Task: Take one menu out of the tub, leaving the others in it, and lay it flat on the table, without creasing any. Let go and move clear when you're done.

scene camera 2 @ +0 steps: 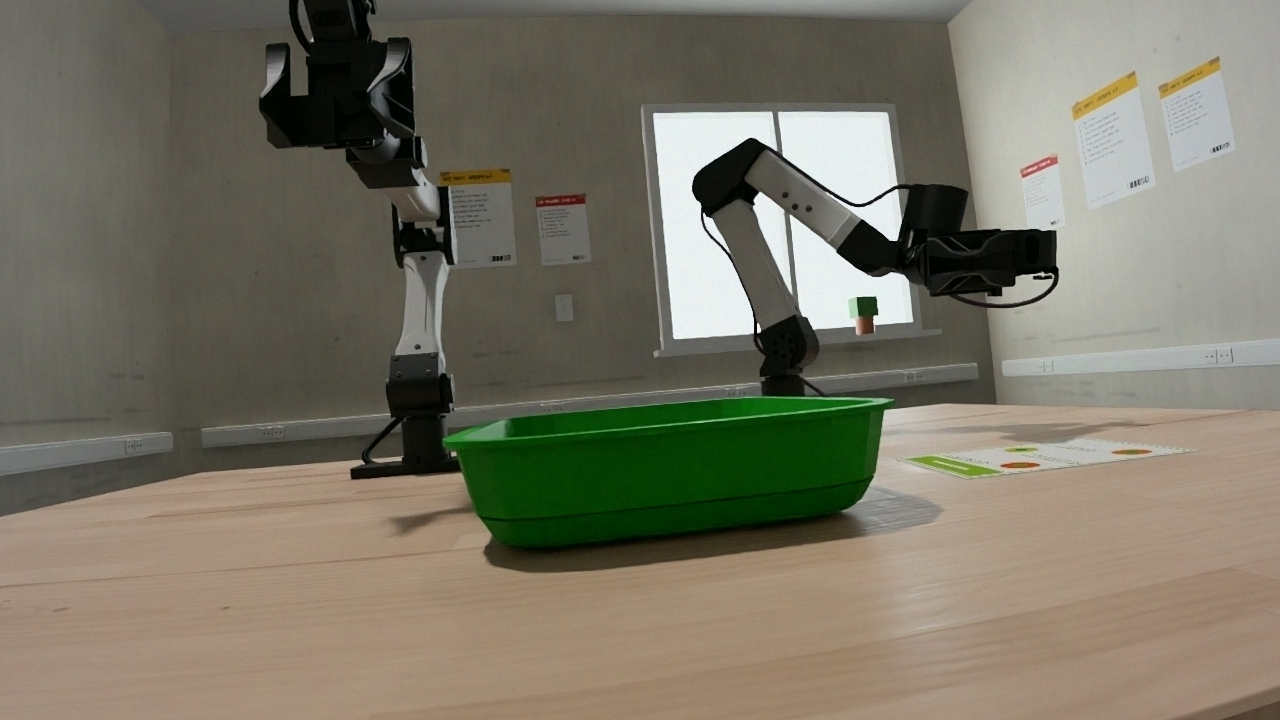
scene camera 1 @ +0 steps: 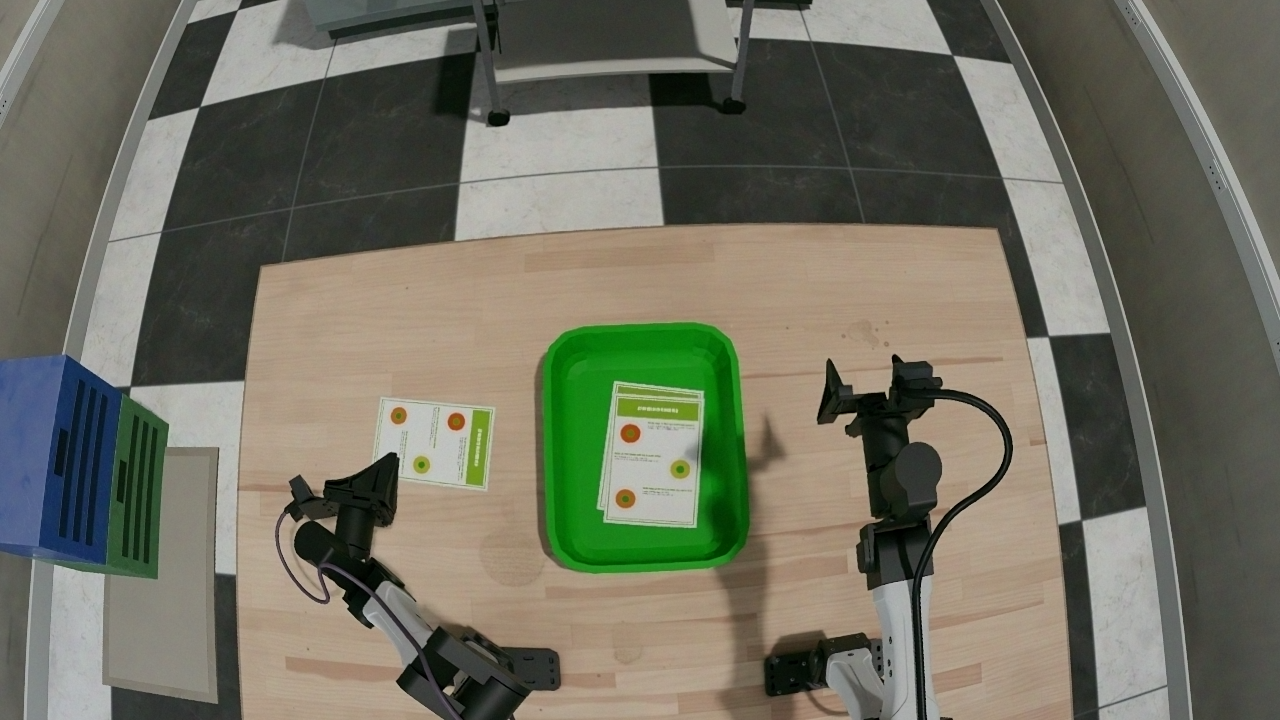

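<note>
A menu (scene camera 1: 435,442) (scene camera 2: 1065,454) lies flat on the table, left of the green tub (scene camera 1: 556,447) (scene camera 2: 680,474) in scene camera 1; no crease shows. In the tub, several overlapping menus (scene camera 1: 657,465) lie slightly fanned; the tub's wall hides them in scene camera 2. My left gripper (scene camera 1: 342,480) (scene camera 2: 984,259) looks open and holds no menu. It is raised above the table, apart from the lone menu, near its lower left corner in scene camera 1. My right gripper (scene camera 1: 863,380) (scene camera 2: 336,85) is open and empty, high to the right of the tub in scene camera 1.
The wooden table (scene camera 1: 501,295) (scene camera 2: 626,626) carries both arm bases. Blue (scene camera 1: 53,456) and green (scene camera 1: 138,488) crates stand beyond the table's left edge in scene camera 1. A wheeled cart (scene camera 1: 617,66) stands on the floor beyond the far edge.
</note>
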